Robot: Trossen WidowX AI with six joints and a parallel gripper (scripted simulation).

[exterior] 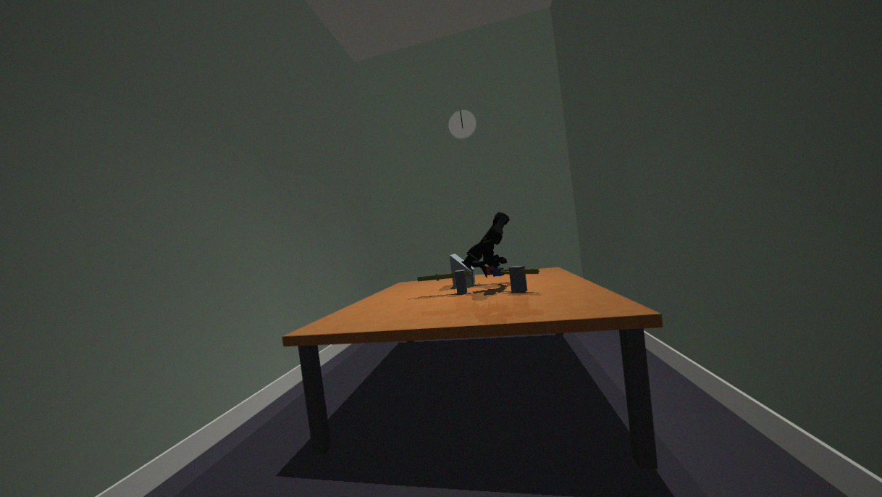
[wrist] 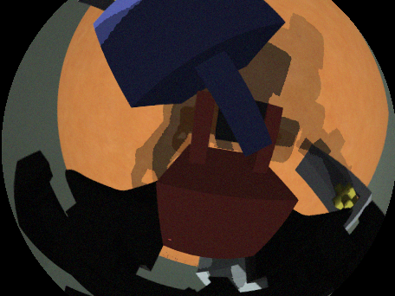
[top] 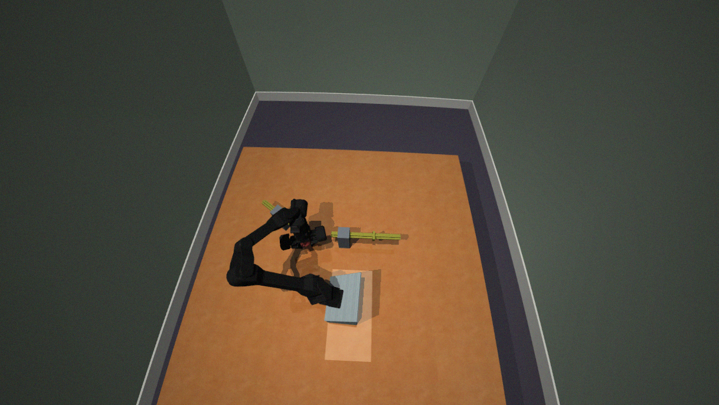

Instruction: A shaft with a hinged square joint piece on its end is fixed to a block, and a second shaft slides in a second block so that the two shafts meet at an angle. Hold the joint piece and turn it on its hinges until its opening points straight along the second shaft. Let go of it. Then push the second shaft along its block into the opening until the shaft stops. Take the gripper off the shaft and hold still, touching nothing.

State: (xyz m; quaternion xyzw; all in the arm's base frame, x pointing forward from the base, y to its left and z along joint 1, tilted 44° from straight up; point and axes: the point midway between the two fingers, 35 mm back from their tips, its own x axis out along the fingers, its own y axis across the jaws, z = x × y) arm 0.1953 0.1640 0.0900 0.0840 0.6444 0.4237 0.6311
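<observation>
Right now the red joint piece is 40 mm above my gripper tip, 20 mm ahead of it and 10 mm to the left of it.
</observation>
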